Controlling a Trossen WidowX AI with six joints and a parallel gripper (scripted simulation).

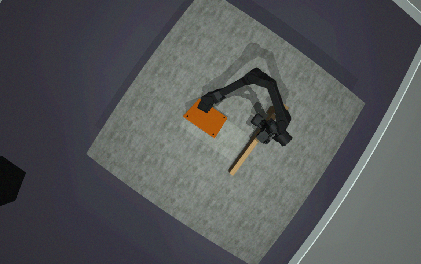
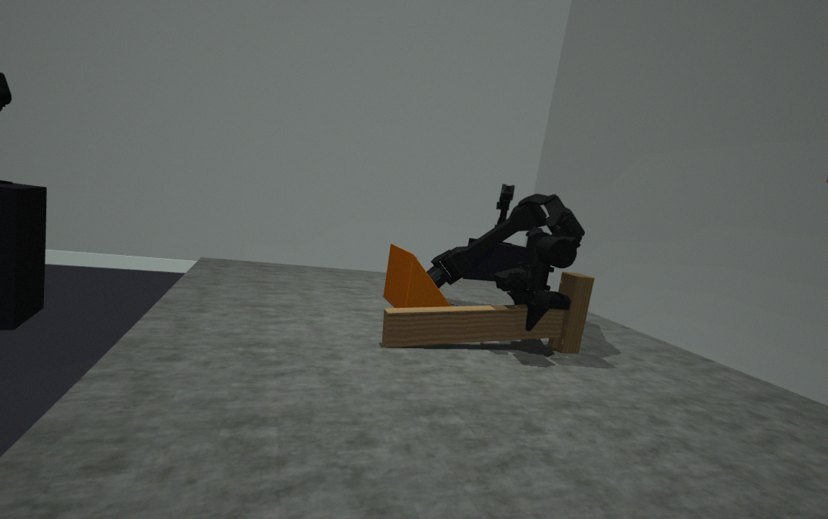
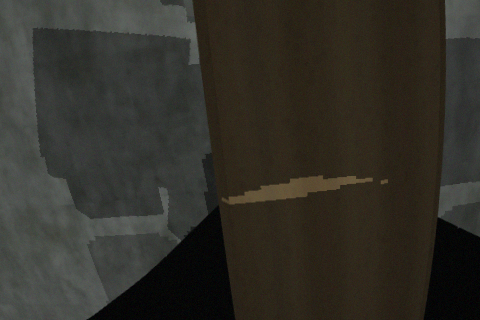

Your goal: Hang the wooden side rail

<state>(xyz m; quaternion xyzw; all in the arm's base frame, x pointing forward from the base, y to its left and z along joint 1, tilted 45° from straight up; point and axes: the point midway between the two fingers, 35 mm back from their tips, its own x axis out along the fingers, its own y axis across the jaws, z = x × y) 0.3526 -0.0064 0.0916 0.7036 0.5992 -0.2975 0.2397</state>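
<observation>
Right now my gripper tip is 1 cm short of the headboard post, 12 cm to the right of it and 4 cm below it.
</observation>
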